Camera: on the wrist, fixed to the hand. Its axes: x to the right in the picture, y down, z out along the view.
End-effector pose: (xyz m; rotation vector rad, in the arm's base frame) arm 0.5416 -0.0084 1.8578 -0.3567 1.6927 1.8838
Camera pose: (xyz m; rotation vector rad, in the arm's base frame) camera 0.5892 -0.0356 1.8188 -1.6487 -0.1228 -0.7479
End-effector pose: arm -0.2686 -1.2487 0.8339 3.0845 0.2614 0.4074
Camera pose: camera -0.3062 -1.1950 0.8491 -0.2732 2.9571 0.3871
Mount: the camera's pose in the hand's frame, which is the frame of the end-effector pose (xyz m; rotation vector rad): -0.0229 -0.0584 -0.0243 0.1386 0.4451 -3.0864
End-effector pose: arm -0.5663 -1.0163 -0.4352 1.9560 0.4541 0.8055
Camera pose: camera -0.5989 -0.9863 -0.4858 -0.5427 2.3540 -0.9593
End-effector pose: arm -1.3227 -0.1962 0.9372 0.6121 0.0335 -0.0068
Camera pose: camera -1.3473 -0.2301 0.8845 -0.0923 -1.3549 2.8120
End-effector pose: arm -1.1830 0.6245 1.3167 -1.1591 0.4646 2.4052
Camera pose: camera -1.1245 0.6576 1.3140 -0.5972 -0.7201 -0.5678
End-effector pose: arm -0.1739 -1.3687 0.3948 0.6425 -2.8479 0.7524
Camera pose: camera -0.1277 -1.3940 0.4366 2.3110 0.5661 0.0310
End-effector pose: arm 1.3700 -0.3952 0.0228 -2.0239 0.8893 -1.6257
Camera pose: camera 1.3571 -0.3353 0.0507 0.5360 1.6543 0.7423
